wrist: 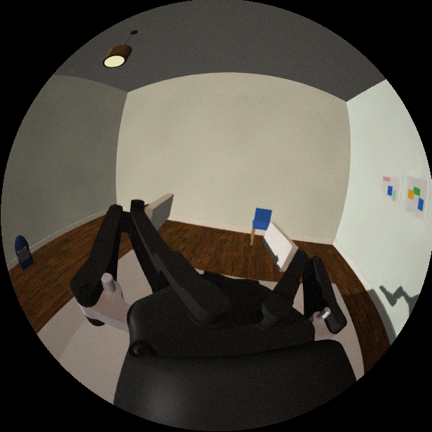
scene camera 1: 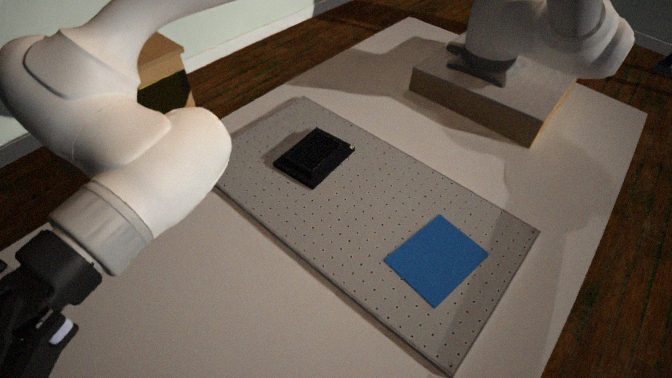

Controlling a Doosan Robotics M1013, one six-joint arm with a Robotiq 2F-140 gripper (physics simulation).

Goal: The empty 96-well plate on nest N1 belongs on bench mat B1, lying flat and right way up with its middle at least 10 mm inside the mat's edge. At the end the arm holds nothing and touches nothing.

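Pixels of known places: arm's base, origin of the base link: (scene camera 1: pixel 486 65).
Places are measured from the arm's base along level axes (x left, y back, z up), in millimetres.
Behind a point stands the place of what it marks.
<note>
The black 96-well plate (scene camera 1: pixel 317 149) @[x -162, y -565, z -47 mm] sits on the black nest N1 (scene camera 1: pixel 296 175) @[x -149, y -650, z -59 mm] at the far left of the perforated board, wells facing up. Dark plate and dark nest are hard to tell apart. Bench mat B1 (scene camera 1: pixel 436 261) @[x 200, y -631, z -69 mm], a flat blue square, lies near the board's right end with no plate on it. My gripper (scene camera 1: pixel 31 298) (wrist: pixel 220 218) is open and empty, off to the lower left in the scene view, well away from plate and mat. In the wrist view its two pads stand wide apart. Plate, nest and mat do not show in the wrist view.
The grey perforated board (scene camera 1: pixel 350 220) @[x 14, y -661, z -71 mm] lies on the pale table (scene camera 1: pixel 200 300) @[x -84, y -970, z -84 mm]. The arm's base stands on a block (scene camera 1: pixel 470 107) @[x 38, y -160, z -47 mm] at the back right. A brown box-like object (scene camera 1: pixel 162 60) stands behind the arm. The wrist view shows a blue chair (wrist: pixel 262 218) and walls.
</note>
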